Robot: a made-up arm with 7 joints. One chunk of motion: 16 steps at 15 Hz.
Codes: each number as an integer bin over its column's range. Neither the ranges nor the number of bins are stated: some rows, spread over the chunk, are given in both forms.
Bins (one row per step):
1: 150 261 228 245 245 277
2: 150 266 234 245 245 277
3: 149 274 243 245 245 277
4: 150 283 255 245 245 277
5: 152 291 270 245 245 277
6: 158 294 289 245 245 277
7: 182 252 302 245 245 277
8: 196 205 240 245 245 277
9: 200 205 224 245 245 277
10: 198 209 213 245 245 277
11: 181 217 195 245 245 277
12: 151 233 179 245 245 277
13: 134 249 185 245 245 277
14: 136 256 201 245 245 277
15: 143 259 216 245 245 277
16: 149 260 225 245 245 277
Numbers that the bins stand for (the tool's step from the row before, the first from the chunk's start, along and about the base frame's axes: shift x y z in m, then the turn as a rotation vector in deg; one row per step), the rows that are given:
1: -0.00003 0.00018 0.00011 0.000 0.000 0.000
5: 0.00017 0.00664 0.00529 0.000 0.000 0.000
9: 0.00496 -0.01187 -0.00038 0.000 0.000 0.000
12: 0.00007 -0.00584 -0.00593 0.000 0.000 0.000
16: -0.00013 -0.00003 -0.00026 0.000 0.000 0.000
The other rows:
2: -0.00003 0.00126 0.00085 0.000 0.000 0.000
3: -0.00013 0.00298 0.00196 0.000 0.000 0.000
4: -0.00003 0.00492 0.00344 0.000 0.000 0.000
6: 0.00077 0.00729 0.00763 0.000 0.000 0.000
7: 0.00316 -0.00175 0.00923 0.000 0.000 0.000
8: 0.00456 -0.01187 0.00159 0.000 0.000 0.000
10: 0.00476 -0.01101 -0.00174 0.000 0.000 0.000
11: 0.00306 -0.00929 -0.00396 0.000 0.000 0.000
13: -0.00163 -0.00240 -0.00519 0.000 0.000 0.000
14: -0.00143 -0.00089 -0.00322 0.000 0.000 0.000
15: -0.00073 -0.00025 -0.00137 0.000 0.000 0.000

